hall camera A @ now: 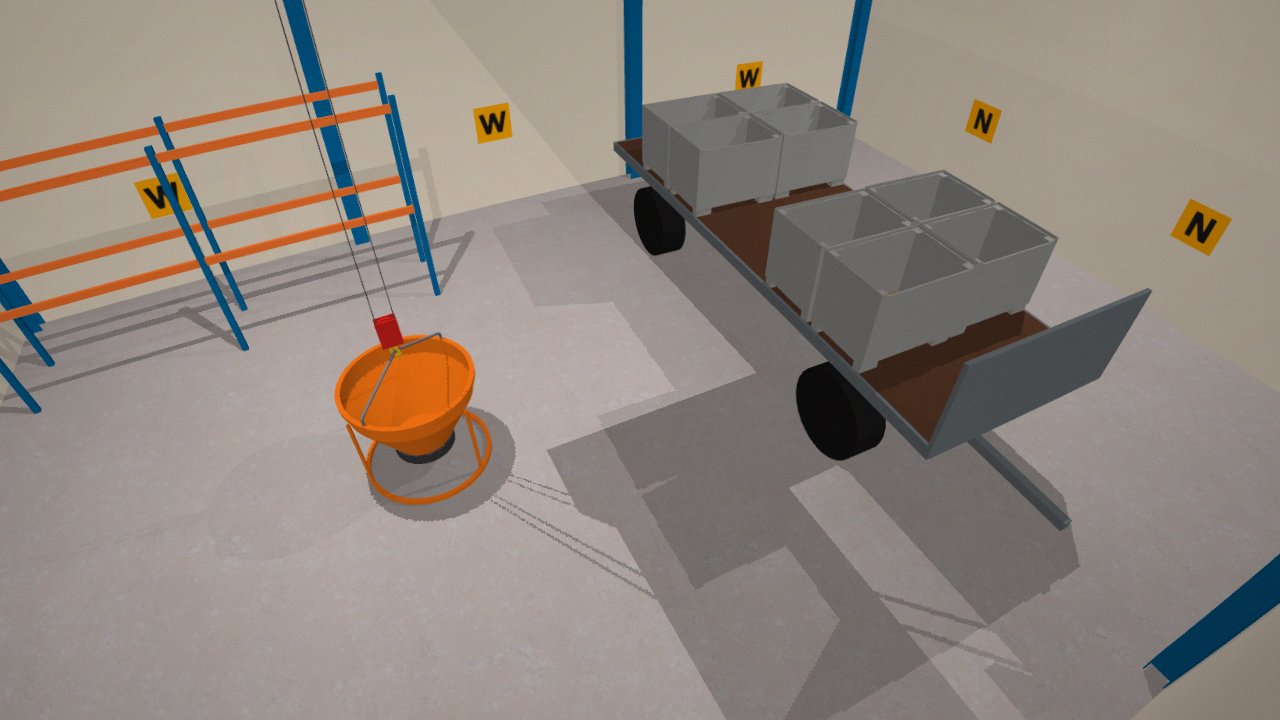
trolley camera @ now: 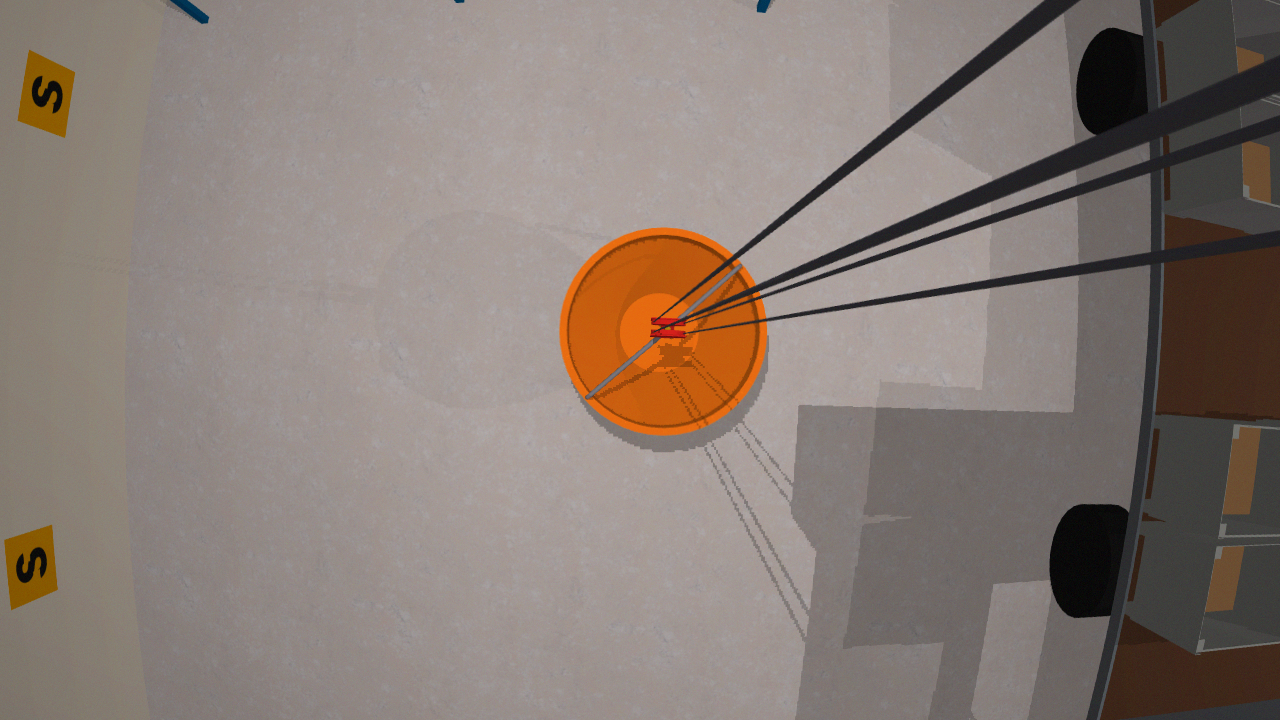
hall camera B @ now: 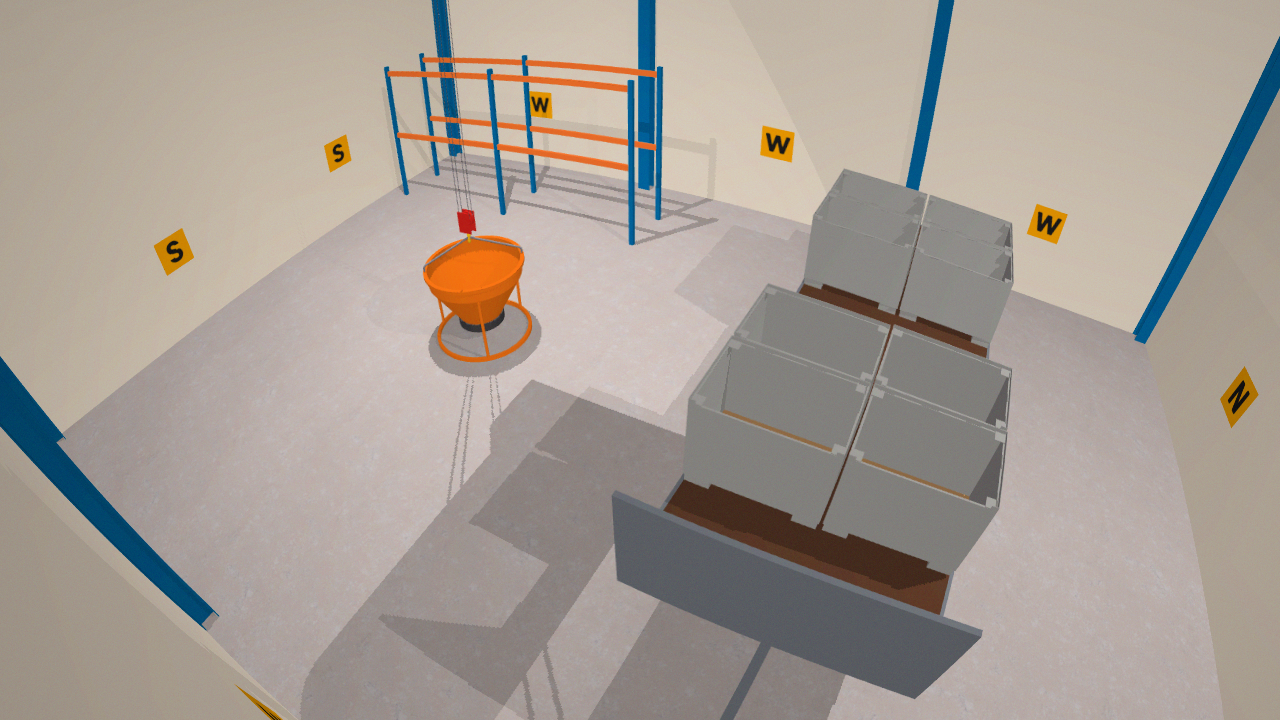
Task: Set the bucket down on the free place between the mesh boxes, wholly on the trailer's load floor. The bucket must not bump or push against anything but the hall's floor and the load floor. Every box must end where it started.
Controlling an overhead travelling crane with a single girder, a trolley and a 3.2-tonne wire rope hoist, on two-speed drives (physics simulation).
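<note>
The orange bucket [hall camera A: 420,385] [hall camera B: 483,300] [trolley camera: 626,277] stands upright, its ring foot on or very close to the hall floor. My gripper, the yellow hook [hall camera A: 396,351] [hall camera B: 469,238] under the red block, holds the bucket's grey bail; in the trolley camera the red block [trolley camera: 667,327] covers the hook. The ropes slant in the trolley view. The trailer's brown load floor [hall camera A: 751,231] [trolley camera: 1208,331] shows between two groups of grey mesh boxes. The group nearer the headboard [hall camera A: 895,304] [hall camera B: 769,456] [trolley camera: 1190,483] and the far group [hall camera A: 725,170] [hall camera B: 854,255] stand upright, apart from the bucket.
An orange and blue rack [hall camera A: 204,259] [hall camera B: 631,197] stands along the W wall. The trailer has a grey headboard [hall camera A: 1038,376] [hall camera B: 787,600], black wheels [hall camera A: 832,411] [trolley camera: 1087,559] and a drawbar [hall camera A: 1020,483]. Blue columns [hall camera A: 632,80] [hall camera B: 930,89] stand at the walls.
</note>
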